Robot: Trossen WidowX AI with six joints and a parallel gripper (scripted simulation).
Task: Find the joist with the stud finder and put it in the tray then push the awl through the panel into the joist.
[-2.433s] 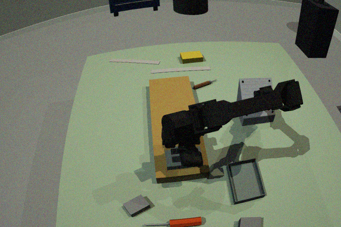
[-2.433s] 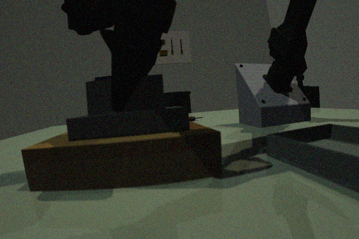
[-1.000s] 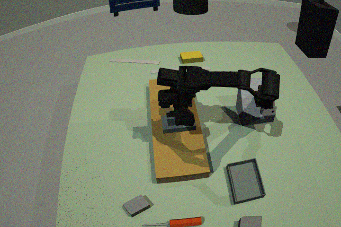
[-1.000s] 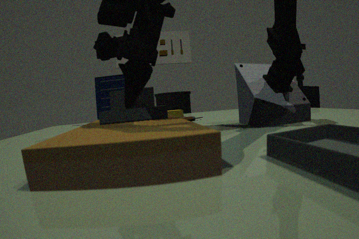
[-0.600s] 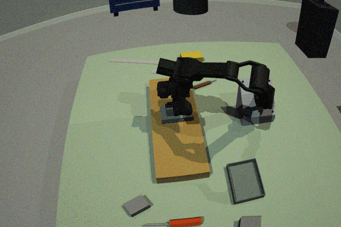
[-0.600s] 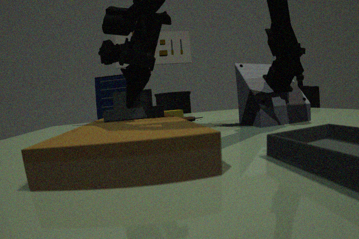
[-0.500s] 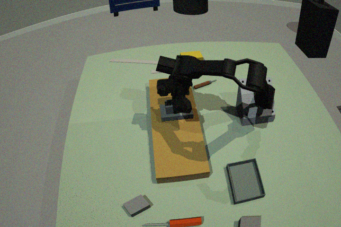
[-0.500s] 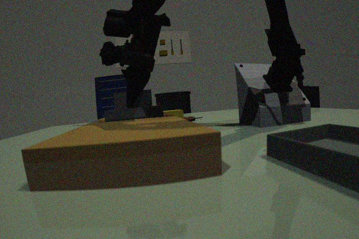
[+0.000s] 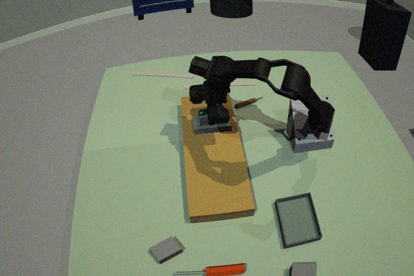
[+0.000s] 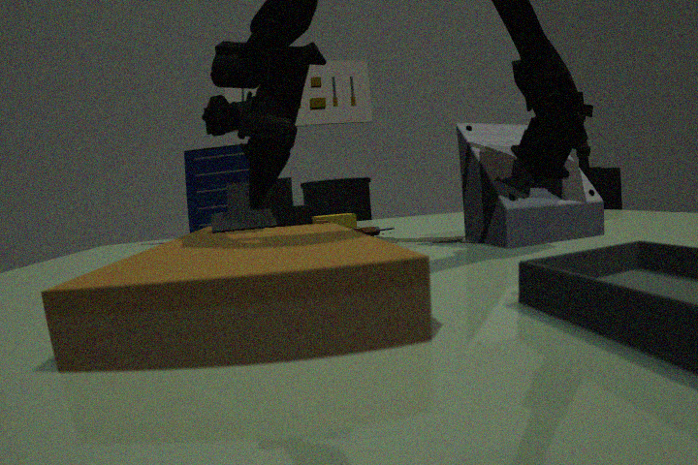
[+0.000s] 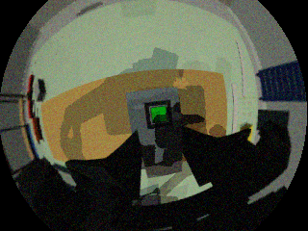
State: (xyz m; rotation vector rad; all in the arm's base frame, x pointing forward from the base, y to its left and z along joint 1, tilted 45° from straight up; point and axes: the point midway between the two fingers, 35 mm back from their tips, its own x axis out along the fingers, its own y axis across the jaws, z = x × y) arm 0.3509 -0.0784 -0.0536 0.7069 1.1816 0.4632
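Now: the grey tray 20 cm behind my gripper tip, 41 cm to the left of it and 5 cm below it. The rest, counted from my gripper tip: stud finder (1 cm ahead, 2 cm above); then awl (18 cm behind, 14 cm to the right, 6 cm below); then yellow block (15 cm behind, 37 cm to the right, 5 cm below).
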